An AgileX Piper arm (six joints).
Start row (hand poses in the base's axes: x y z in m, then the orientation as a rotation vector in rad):
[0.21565 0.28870 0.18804 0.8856 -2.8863 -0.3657]
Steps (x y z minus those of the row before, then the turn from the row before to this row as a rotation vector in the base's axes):
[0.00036 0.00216 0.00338 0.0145 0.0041 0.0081]
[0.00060 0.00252 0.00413 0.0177 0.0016 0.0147]
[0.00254 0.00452 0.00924 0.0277 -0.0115 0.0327]
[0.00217 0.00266 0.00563 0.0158 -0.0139 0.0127]
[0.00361 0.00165 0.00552 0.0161 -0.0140 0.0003]
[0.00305 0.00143 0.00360 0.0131 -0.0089 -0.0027]
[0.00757 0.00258 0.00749 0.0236 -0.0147 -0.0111]
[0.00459 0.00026 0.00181 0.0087 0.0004 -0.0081]
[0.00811 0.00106 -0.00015 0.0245 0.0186 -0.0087]
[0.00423 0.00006 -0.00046 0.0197 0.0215 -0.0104]
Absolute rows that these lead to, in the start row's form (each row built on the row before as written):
[0.21601 0.29086 0.19142 0.8974 -2.8791 -0.3877]
[0.21661 0.29338 0.19555 0.9201 -2.8704 -0.4130]
[0.21915 0.29790 0.20479 0.9757 -2.8627 -0.4469]
[0.22132 0.30056 0.21042 1.0029 -2.8679 -0.4642]
[0.22493 0.30221 0.21594 1.0131 -2.8808 -0.4829]
[0.22798 0.30364 0.21954 1.0159 -2.8910 -0.4994]
[0.23555 0.30622 0.22703 1.0114 -2.9120 -0.5302]
[0.24014 0.30648 0.22884 1.0008 -2.9173 -0.5438]
[0.24825 0.30754 0.22869 0.9806 -2.9071 -0.5874]
[0.25248 0.30760 0.22823 0.9557 -2.8949 -0.6243]

